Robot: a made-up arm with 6 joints. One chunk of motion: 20 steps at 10 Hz.
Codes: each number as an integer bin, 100 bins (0 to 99) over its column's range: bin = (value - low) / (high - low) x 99, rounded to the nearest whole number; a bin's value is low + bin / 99 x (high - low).
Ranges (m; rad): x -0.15..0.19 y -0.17..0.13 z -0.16..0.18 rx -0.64..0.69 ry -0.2..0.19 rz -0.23..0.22
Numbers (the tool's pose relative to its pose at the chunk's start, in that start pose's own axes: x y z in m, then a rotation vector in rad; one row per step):
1: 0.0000 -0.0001 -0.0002 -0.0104 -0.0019 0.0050
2: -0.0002 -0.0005 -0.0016 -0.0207 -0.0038 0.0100
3: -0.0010 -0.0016 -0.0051 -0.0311 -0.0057 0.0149
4: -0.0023 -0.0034 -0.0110 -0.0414 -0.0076 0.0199
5: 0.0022 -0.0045 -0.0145 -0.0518 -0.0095 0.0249
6: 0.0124 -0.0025 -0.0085 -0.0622 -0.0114 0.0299
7: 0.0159 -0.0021 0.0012 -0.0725 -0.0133 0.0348
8: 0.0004 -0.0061 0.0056 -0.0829 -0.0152 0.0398
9: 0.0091 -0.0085 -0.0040 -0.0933 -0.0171 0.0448
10: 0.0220 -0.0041 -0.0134 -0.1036 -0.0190 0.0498
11: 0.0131 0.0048 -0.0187 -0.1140 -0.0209 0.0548
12: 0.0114 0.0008 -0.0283 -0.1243 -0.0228 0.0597
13: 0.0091 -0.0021 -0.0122 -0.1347 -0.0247 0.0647
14: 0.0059 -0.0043 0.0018 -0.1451 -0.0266 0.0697
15: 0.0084 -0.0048 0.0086 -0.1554 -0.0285 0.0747
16: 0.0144 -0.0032 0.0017 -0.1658 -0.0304 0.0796
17: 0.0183 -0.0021 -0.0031 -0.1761 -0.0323 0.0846
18: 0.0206 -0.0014 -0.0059 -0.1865 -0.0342 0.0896
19: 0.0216 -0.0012 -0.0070 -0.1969 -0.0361 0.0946
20: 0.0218 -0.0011 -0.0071 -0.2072 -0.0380 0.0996
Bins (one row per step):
1: 44 56 47 47 50 52
2: 44 56 46 46 50 53
3: 43 56 45 45 49 54
4: 43 55 43 45 49 55
5: 44 55 42 44 48 56
6: 47 55 44 43 48 57
7: 48 55 47 42 47 58
8: 44 54 48 41 47 59
9: 46 53 45 41 46 60
10: 50 55 43 40 46 62
11: 47 58 41 39 45 63
12: 47 56 38 38 45 64
13: 46 55 43 38 44 65
14: 45 55 47 37 44 66
15: 46 55 49 36 44 67
16: 48 55 47 35 43 68
17: 49 55 46 35 43 69
18: 50 56 45 34 42 70
19: 50 56 45 33 42 71
20: 50 56 45 32 41 73

